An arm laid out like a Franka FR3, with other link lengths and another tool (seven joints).
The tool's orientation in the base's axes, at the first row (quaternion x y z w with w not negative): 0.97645 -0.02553 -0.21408 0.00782
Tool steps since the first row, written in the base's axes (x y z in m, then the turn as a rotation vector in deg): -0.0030 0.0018 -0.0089 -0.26 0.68 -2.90; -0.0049 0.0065 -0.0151 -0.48 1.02 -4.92; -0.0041 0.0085 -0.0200 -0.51 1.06 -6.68; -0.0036 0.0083 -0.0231 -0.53 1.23 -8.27; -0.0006 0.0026 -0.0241 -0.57 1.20 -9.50; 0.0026 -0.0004 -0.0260 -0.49 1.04 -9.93; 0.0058 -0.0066 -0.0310 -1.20 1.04 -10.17; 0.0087 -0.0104 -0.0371 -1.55 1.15 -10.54; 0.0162 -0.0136 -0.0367 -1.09 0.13 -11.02; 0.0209 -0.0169 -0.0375 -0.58 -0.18 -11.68
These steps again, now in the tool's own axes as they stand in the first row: 0.0009 -0.0019 0.0093 0.94 -0.74 2.74; 0.0015 -0.0067 0.0157 1.57 -1.13 4.66; 0.0042 -0.0088 0.0198 2.27 -1.21 6.28; 0.0059 -0.0087 0.0225 2.91 -1.42 7.73; 0.0094 -0.0032 0.0221 3.39 -1.42 8.86; 0.0132 -0.0004 0.0225 3.65 -1.28 9.22; 0.0186 0.0055 0.0258 3.10 -1.25 9.73; 0.0239 0.0090 0.0301 2.94 -1.35 10.22; 0.0307 0.0119 0.0266 3.61 -0.37 10.46; 0.0355 0.0149 0.0254 4.36 -0.10 10.85
